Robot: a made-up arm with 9 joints. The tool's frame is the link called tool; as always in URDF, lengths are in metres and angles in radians.
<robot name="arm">
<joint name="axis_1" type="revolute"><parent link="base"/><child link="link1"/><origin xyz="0.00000 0.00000 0.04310"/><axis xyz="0 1 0"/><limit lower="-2.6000" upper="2.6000" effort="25" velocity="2.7"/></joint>
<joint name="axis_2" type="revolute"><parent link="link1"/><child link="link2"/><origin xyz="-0.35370 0.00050 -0.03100"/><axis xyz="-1 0 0"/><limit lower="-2.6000" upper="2.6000" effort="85" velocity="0.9"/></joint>
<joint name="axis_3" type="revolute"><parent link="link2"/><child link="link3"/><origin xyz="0.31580 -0.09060 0.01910"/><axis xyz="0 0 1"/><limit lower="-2.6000" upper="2.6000" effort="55" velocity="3.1"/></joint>
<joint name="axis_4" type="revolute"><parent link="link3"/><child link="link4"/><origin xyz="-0.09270 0.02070 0.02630"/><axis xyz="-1 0 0"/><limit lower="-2.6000" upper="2.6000" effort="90" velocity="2.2"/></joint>
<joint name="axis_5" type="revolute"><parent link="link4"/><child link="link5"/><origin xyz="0.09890 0.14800 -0.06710"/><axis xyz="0 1 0"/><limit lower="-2.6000" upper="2.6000" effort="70" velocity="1.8"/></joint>
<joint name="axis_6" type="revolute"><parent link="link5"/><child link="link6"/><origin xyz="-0.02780 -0.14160 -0.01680"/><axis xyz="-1 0 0"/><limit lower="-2.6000" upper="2.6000" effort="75" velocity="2.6"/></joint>
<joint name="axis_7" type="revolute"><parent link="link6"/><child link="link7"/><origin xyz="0.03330 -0.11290 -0.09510"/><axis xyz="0 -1 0"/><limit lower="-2.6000" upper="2.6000" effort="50" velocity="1.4"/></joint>
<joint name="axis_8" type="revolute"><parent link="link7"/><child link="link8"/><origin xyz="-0.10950 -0.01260 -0.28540"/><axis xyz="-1 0 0"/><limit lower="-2.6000" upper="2.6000" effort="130" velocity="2.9"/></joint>
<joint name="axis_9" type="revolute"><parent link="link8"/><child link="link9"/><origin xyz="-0.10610 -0.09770 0.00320"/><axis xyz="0 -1 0"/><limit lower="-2.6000" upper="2.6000" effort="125" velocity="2.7"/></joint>
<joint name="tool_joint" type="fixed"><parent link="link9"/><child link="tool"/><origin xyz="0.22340 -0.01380 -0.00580"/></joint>
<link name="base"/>
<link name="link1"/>
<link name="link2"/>
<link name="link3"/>
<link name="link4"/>
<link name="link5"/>
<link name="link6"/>
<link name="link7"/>
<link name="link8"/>
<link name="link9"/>
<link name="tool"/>
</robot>
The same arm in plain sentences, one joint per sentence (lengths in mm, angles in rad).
The arm has nine revolute joints in a row. What follows holds with every joint at zero, and every direction is one of the base frame's. The first joint is mounted 43.1 mm along +z from the base frame's origin and turns about +y, from -2.6000 to 2.6000 rad. The second joint is mounted 353.7 mm along -x and 0.5 mm along +y and 31.0 mm along -z from the first joint and turns about -x, from -2.6000 to 2.6000 rad. The third joint is mounted 315.8 mm along +x and 90.6 mm along -y and 19.1 mm along +z from the second joint and turns about +z, from -2.6000 to 2.6000 rad. The fourth joint is mounted 92.7 mm along -x and 20.7 mm along +y and 26.3 mm along +z from the third joint and turns about -x, from -2.6000 to 2.6000 rad. The fifth joint is mounted 98.9 mm along +x and 148.0 mm along +y and 67.1 mm along -z from the fourth joint and turns about +y, from -2.6000 to 2.6000 rad. The sixth joint is mounted 27.8 mm along -x and 141.6 mm along -y and 16.8 mm along -z from the fifth joint and turns about -x, from -2.6000 to 2.6000 rad. The seventh joint is mounted 33.3 mm along +x and 112.9 mm along -y and 95.1 mm along -z from the sixth joint and turns about -y, from -2.6000 to 2.6000 rad. The eighth joint is mounted 109.5 mm along -x and 12.6 mm along -y and 285.4 mm along -z from the seventh joint and turns about -x, from -2.6000 to 2.6000 rad. The ninth joint is mounted 106.1 mm along -x and 97.7 mm along -y and 3.2 mm along +z from the eighth joint and turns about -y, from -2.6000 to 2.6000 rad. The tool frame, which is the frame that the pose is given for, is mounted 223.4 mm along +x and 13.8 mm along -y and 5.8 mm along -z from the ninth joint; its axes are parallel to the base frame's.
